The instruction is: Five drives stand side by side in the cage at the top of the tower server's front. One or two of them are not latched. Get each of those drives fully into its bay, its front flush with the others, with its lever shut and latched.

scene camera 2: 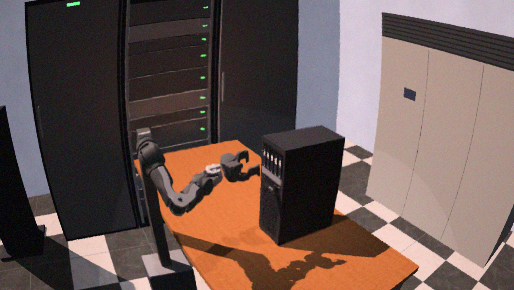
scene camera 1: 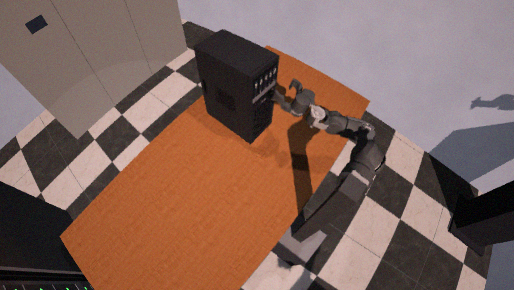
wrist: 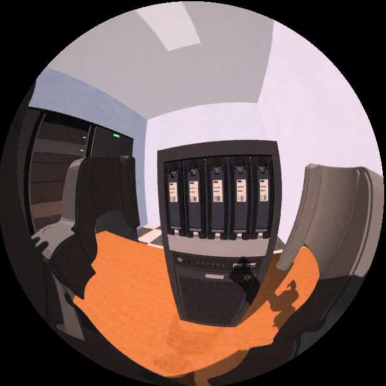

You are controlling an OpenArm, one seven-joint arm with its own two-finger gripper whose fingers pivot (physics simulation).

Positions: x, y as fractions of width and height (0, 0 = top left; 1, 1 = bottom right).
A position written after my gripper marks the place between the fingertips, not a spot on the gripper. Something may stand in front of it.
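Note:
My gripper (scene camera 1: 0.55, 0.31) is visible to me in scene camera 2 too, at (scene camera 2: 0.50, 0.56), and in the wrist view at (wrist: 0.53, 0.53). There's a dark lever (wrist: 0.56, 0.47) as well, plus a black tower server (wrist: 0.54, 0.75).

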